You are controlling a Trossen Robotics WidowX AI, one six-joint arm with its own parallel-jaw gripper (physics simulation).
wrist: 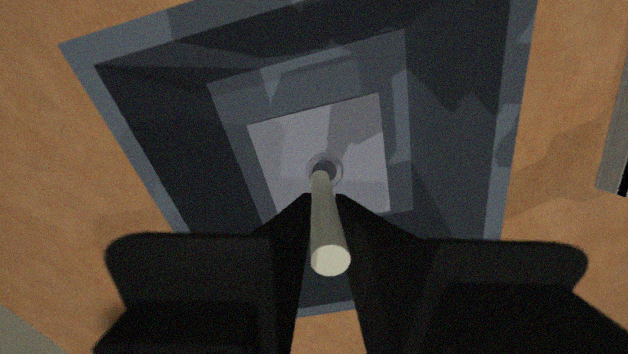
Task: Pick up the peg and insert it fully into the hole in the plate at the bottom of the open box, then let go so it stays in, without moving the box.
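Places are measured from the arm's base along level axes (x ahead, y left, z up), in centimetres.
Pixels of known places: gripper, fingertip midpoint: (322,200).
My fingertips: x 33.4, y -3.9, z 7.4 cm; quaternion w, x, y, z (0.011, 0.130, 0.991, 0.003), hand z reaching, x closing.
Observation:
Ahead of a thing's pixels: the offset from my fingertips to its top centre. "pt": to the spot under its first point. Level surfaces: height alone.
The pale round peg {dx +0.0, dy +0.0, dz +4.5 cm} (327,220) is held between the two black fingers, its near end toward the camera and its far end pointing down into the box. My gripper (322,200) is shut on the peg, above the open box. The blue-grey box {pt dx -9.1, dy -2.2, dz +0.2 cm} (502,125) shows with its dark inner walls. The light grey square plate {dx -0.3, dy -0.3, dz -3.5 cm} (295,145) lies at its bottom. The ringed hole (326,165) is in the plate; the peg's far end overlaps its lower left part in this view. Whether the tip is in the hole or above it cannot be told.
An orange-brown wood-like table top {dz -9.6 cm} (55,150) surrounds the box. A grey object with a black edge (614,145) stands at the right edge of the view. A grey-green surface (22,330) shows at the bottom left corner. The box walls rise around the plate.

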